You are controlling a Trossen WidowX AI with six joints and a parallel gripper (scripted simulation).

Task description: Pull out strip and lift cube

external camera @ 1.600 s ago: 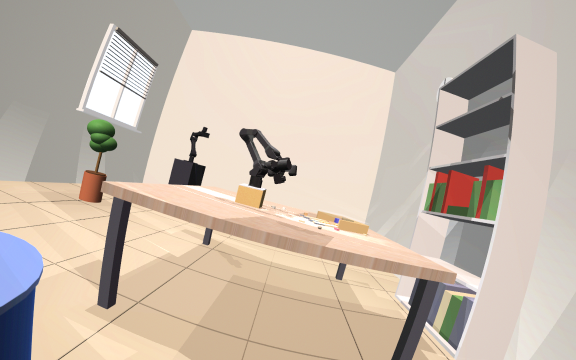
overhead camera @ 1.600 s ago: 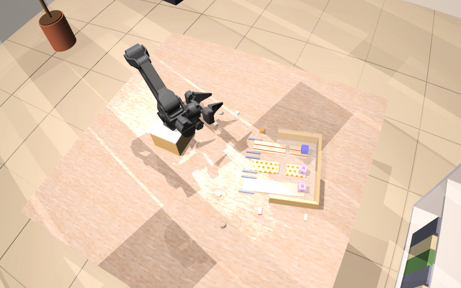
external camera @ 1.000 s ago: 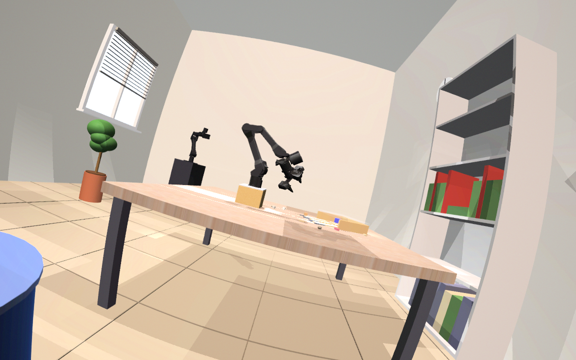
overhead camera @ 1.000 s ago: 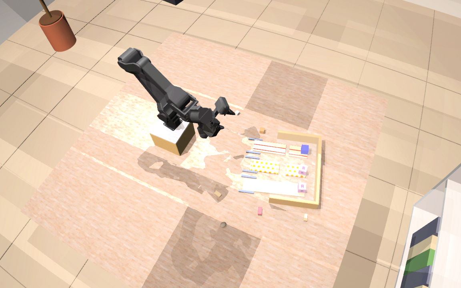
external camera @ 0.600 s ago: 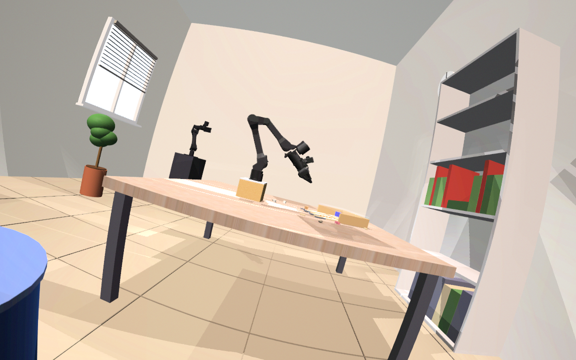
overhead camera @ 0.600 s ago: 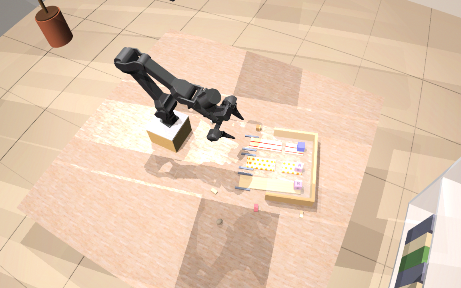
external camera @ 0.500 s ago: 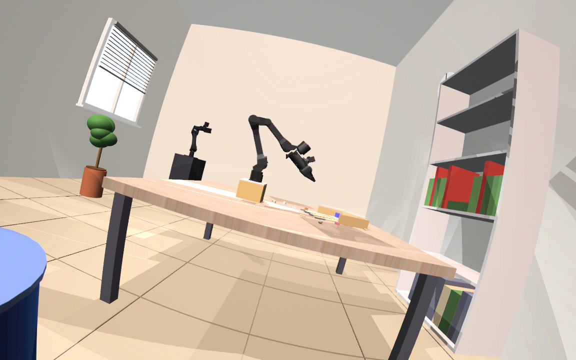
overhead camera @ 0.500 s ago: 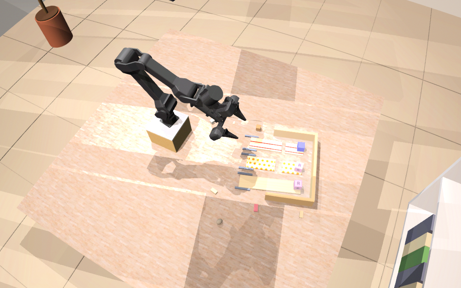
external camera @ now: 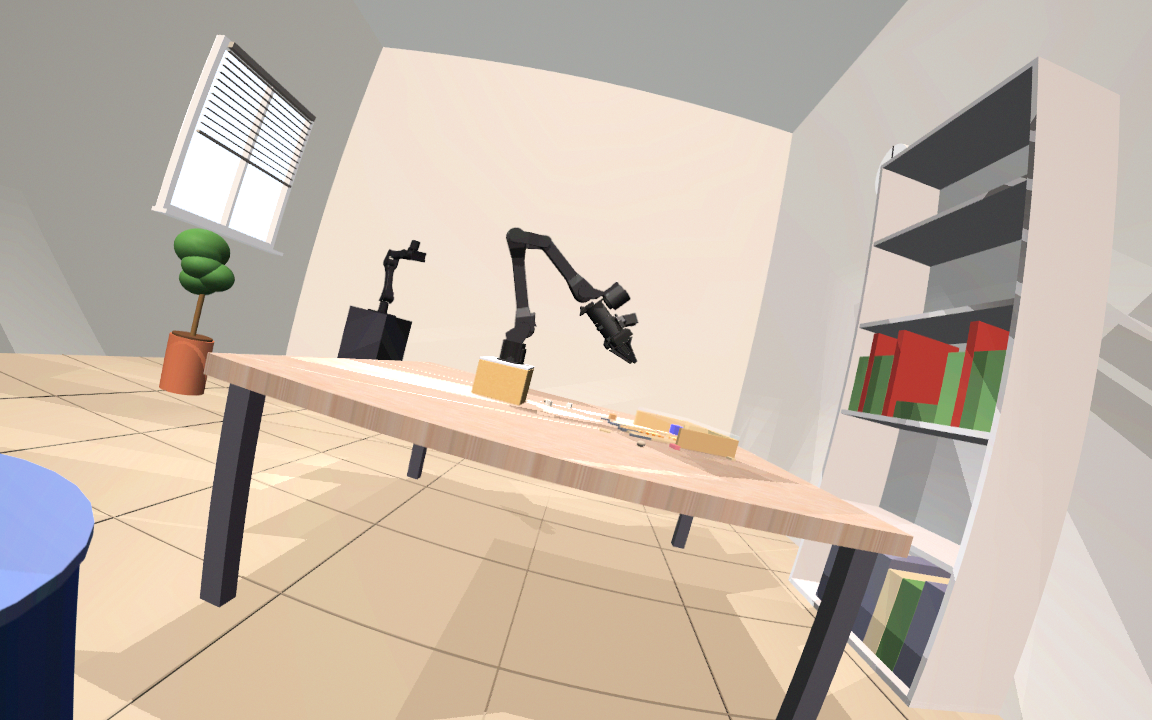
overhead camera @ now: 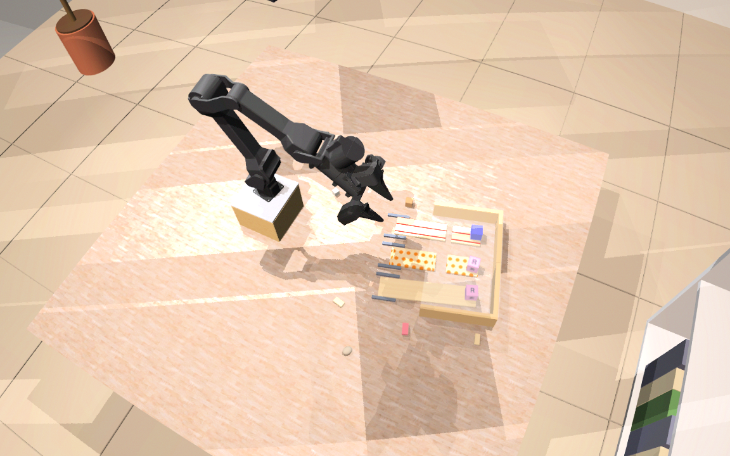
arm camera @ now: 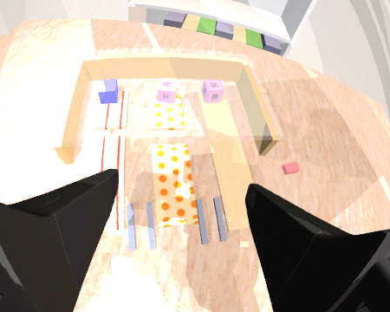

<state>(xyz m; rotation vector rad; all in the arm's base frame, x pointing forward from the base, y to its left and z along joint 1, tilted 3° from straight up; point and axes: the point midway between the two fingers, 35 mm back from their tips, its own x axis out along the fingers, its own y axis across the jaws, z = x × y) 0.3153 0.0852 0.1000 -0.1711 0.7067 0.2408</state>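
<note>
Right now my gripper tip is 190 mm above the pink block, 170 mm short of it and 160 mm to the left of it. From my gripper tip the other things lie so: tan cube (180 mm below, 160 mm to the left, 40 mm behind).
</note>
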